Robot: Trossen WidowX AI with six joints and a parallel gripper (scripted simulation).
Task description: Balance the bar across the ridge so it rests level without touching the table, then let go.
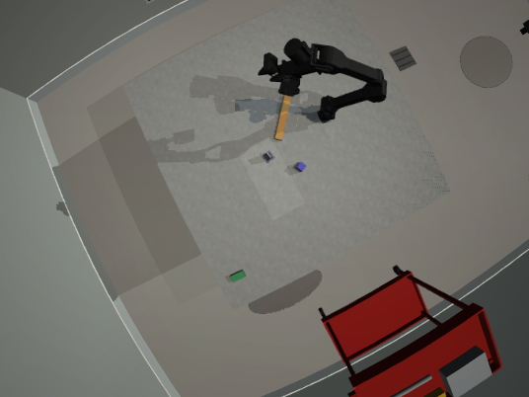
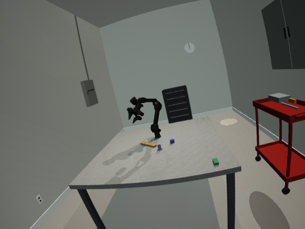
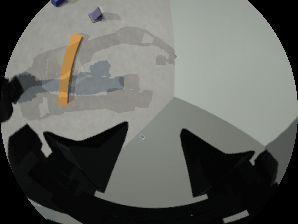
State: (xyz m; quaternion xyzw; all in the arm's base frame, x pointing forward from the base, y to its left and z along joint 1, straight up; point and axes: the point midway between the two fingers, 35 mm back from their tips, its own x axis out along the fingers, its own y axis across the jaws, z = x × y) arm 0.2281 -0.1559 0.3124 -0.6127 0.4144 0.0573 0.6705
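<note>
Right now the orange bar is 60 mm behind my gripper tip, 90 mm to the left of it and 280 mm below it. The rest, counted from my gripper tip: blue cube 20 mm behind, 340 mm to the left, 270 mm below; then green block 490 mm ahead, 670 mm to the left, 280 mm below.
</note>
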